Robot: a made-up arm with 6 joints. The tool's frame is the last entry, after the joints.
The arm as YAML. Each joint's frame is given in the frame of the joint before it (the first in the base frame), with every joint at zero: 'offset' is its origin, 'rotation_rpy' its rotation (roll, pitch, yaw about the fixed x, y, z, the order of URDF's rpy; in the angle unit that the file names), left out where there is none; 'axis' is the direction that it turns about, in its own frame. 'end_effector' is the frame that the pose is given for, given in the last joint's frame.
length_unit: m
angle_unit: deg
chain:
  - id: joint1
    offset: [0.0, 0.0, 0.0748]
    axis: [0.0, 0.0, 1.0]
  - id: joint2
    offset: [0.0, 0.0, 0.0]
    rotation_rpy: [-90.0, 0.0, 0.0]
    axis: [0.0, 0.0, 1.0]
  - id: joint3
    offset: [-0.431, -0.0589, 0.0]
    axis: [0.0, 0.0, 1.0]
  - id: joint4
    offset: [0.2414, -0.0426, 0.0]
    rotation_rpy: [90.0, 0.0, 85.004]
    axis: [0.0, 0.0, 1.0]
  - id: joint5
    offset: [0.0, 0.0, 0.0]
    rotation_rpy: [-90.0, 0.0, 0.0]
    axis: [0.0, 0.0, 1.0]
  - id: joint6
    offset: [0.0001, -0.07, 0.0]
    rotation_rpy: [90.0, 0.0, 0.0]
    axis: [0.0, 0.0, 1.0]
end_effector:
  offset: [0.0, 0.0, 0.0]
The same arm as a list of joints. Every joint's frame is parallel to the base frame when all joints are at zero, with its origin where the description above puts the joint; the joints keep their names.
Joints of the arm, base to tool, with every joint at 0 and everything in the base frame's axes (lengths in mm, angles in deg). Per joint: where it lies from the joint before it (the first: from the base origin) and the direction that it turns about. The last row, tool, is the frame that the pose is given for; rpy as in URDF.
joint1: xyz 0 0 74.8 axis 0 0 1
joint2: xyz 0 0 0 axis 0 1 0
joint3: xyz -431 0 58.9 axis 0 1 0
joint4: xyz 241.4 0 42.6 axis 0.9962 0 0.0871
joint5: xyz 0 0 0 axis 0 1 0
joint6: xyz 69.7 0 6 axis 0.9962 0 0.0871
tool: xyz 0 0 0 rpy 0 85 0

